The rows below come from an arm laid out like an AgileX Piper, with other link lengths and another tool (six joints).
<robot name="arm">
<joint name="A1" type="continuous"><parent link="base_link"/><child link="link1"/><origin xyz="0 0 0.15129"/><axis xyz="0 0 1"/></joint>
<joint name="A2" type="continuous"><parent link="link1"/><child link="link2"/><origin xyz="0 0 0"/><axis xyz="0 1 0"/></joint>
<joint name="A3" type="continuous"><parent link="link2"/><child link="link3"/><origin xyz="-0.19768 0 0.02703"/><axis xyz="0 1 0"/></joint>
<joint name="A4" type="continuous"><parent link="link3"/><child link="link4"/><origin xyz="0.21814 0 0.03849"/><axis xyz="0.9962 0 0.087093"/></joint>
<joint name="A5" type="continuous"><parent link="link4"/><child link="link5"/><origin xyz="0 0 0"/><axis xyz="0 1 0"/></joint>
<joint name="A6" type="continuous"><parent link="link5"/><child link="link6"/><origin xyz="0.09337 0 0.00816"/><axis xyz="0.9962 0 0.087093"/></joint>
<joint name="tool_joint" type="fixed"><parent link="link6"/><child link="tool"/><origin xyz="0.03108 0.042 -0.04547" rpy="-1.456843 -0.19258 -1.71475"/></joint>
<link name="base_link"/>
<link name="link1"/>
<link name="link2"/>
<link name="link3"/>
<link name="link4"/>
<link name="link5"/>
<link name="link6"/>
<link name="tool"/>
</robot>
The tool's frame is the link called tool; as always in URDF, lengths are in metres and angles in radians. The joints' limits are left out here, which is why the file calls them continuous.
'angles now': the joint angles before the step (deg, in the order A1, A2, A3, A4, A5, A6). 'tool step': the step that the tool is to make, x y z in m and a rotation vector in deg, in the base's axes. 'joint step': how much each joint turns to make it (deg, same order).
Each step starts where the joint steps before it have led.
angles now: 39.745 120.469 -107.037 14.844 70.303 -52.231
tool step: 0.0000 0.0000 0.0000 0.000 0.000 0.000
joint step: 0.000 0.000 0.000 0.000 0.000 0.000
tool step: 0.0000 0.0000 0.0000 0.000 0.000 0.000
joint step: 0.000 0.000 0.000 0.000 0.000 0.000
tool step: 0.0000 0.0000 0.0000 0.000 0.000 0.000
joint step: 0.000 0.000 0.000 0.000 0.000 0.000
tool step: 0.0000 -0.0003 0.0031 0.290 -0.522 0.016
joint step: 0.005 -0.595 0.013 -0.112 -0.006 0.004
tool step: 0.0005 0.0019 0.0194 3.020 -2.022 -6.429
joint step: -0.802 -3.342 -0.278 -0.340 -1.246 5.697
